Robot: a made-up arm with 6 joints.
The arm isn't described. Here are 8 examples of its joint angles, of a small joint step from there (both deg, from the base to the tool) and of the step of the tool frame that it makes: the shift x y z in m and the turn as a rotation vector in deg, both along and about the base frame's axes.
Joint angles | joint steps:
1: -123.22 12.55 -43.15 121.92 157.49 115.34 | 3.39 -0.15 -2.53 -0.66 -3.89 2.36
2: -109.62 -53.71 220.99 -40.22 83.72 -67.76 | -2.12 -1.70 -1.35 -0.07 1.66 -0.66
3: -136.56 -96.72 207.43 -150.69 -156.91 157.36 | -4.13 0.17 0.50 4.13 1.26 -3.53
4: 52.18 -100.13 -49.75 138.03 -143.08 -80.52 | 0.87 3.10 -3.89 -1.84 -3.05 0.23
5: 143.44 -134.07 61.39 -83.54 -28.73 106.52 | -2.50 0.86 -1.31 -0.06 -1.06 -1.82
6: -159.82 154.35 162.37 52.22 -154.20 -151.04 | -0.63 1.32 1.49 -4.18 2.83 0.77
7: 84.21 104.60 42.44 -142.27 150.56 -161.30 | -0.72 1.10 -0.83 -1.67 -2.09 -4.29
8: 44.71 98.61 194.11 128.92 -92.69 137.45 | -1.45 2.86 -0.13 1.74 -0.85 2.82
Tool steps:
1: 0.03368 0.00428 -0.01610 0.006 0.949 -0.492
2: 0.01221 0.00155 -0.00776 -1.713 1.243 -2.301
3: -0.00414 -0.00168 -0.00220 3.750 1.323 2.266
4: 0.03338 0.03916 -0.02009 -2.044 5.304 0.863
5: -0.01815 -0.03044 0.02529 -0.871 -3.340 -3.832
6: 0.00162 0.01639 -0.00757 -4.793 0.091 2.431
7: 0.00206 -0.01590 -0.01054 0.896 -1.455 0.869
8: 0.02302 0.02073 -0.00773 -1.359 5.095 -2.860
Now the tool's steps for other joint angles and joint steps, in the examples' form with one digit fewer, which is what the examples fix.
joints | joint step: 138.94 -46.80 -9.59 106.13 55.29 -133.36 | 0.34 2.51 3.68 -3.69 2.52 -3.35
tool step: 0.0057 0.0049 0.0189 -3.91 0.53 5.12
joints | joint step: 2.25 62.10 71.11 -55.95 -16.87 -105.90 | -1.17 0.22 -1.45 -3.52 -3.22 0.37
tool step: -0.0009 -0.0104 -0.0221 2.64 3.37 2.04
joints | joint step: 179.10 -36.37 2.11 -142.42 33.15 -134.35 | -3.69 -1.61 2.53 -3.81 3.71 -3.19
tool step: 0.0275 0.0122 0.0347 -7.14 2.53 -2.28
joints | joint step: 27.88 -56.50 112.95 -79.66 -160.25 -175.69 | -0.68 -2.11 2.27 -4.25 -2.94 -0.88
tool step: -0.0287 0.0067 -0.0494 -1.66 -5.02 -3.02
